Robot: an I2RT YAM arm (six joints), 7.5 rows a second.
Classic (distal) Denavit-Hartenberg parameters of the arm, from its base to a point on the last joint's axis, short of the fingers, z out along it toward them. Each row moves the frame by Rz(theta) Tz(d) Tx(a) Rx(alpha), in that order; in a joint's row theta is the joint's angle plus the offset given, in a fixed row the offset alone. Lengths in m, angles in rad.
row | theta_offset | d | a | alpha
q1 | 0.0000 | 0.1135 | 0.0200 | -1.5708
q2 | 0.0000 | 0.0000 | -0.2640 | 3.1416
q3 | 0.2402 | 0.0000 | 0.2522 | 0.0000
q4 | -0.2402 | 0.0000 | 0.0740 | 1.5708
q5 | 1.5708 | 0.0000 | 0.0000 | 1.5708
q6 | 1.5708 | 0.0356 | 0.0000 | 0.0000
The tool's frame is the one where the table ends.
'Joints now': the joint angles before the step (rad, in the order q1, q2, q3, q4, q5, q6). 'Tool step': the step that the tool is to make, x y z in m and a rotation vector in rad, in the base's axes. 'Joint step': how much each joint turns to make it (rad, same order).
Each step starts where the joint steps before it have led.
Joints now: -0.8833, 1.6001, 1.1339, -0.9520, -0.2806, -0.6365
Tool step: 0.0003, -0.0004, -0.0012, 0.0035, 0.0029, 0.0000
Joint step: -0.0001, 0.0047, 0.0003, -0.0001, 0.0000, -0.0001
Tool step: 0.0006, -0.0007, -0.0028, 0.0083, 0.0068, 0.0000
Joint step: 0.0001, 0.0101, -0.0002, -0.0004, 0.0000, 0.0001
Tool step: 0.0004, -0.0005, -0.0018, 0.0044, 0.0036, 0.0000
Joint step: 0.0000, 0.0063, -0.0004, 0.0010, 0.0000, 0.0000
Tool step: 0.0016, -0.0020, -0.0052, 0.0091, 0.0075, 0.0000
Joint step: -0.0001, 0.0193, -0.0002, 0.0076, 0.0000, -0.0001
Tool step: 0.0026, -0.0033, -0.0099, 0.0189, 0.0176, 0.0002
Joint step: -0.0001, 0.0363, 0.0002, 0.0102, 0.0016, -0.0005
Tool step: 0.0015, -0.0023, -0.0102, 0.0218, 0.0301, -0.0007
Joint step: 0.0001, 0.0362, 0.0001, 0.0001, 0.0095, 0.0001
